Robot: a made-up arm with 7 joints. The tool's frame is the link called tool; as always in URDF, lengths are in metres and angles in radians.
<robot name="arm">
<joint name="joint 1" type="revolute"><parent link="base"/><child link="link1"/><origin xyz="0.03 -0.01 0.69" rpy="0 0 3.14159"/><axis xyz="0 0 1"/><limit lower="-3.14" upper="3.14" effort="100" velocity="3"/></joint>
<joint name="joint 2" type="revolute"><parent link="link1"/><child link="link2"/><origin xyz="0.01 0.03 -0.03" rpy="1.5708 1.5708 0"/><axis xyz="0 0 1"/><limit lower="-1.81" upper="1.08" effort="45" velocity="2.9"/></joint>
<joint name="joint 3" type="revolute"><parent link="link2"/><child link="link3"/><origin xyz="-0.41 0 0.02" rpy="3.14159 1.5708 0"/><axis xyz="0 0 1"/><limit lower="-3.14" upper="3.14" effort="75" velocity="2.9"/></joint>
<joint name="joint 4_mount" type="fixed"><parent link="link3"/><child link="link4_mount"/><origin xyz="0.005 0.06 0.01" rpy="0 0 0"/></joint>
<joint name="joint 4" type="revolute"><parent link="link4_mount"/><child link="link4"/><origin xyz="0.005 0.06 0.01" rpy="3.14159 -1.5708 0"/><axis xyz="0 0 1"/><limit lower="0.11" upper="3.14" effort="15" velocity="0.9"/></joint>
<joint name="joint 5" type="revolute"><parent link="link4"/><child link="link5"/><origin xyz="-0.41 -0.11 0.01" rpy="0 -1.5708 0"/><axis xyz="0 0 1"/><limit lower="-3.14" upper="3.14" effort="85" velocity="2.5"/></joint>
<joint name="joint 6" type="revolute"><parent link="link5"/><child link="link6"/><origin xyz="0.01 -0.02 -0.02" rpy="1.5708 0 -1.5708"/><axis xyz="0 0 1"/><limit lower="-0.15" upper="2.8" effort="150" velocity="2.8"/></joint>
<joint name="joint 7" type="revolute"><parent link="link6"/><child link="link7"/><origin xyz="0.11 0.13 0" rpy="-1.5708 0 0"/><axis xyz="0 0 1"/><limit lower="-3.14" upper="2.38" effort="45" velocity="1.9"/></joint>
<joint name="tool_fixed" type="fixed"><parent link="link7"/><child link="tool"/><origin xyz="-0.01 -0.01 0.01" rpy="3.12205 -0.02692 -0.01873"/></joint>
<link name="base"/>
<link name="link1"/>
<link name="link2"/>
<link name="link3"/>
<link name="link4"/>
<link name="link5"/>
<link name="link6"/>
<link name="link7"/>
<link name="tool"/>
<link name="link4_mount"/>
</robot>
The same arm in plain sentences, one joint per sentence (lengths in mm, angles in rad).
The arm has seven revolute joints in a row. What follows holds with every joint at zero, and every direction is one of the base frame's. Joint 1 sits 30 mm along +x and 10 mm along -y and 690 mm along +z from the base frame's origin and turns about +z, from -3.14 to 3.14 rad. Joint 2 sits 10 mm along -x and 30 mm along -y and 30 mm along -z from joint 1 and turns about +y, from -1.81 to 1.08 rad. Joint 3 sits 20 mm along +y and 410 mm along +z from joint 2 and turns about +z, from -3.14 to 3.14 rad. Joint 4 sits 120 mm along +x and 10 mm along -y and 20 mm along +z from joint 3 and turns about -y, from 0.11 to 3.14 rad. Joint 5 sits 110 mm along +x and 10 mm along -y and 410 mm along -z from joint 4 and turns about -z, from -3.14 to 3.14 rad. Joint 6 sits 20 mm along +x and 10 mm along -y and 20 mm along +z from joint 5 and turns about +y, from -0.15 to 2.8 rad. Joint 7 sits 110 mm along +x and 130 mm along -z from joint 6 and turns about -z, from -3.14 to 2.38 rad. The tool frame, which is the frame that the pose is given for, sits 10 mm along -x and 10 mm along +y and 10 mm along -z from joint 7; its axes are the base frame's turned by roll -0.0195, pitch 0.0269 and yaw 0.0187 rad (as in URDF: about the fixed x, then y, then z).
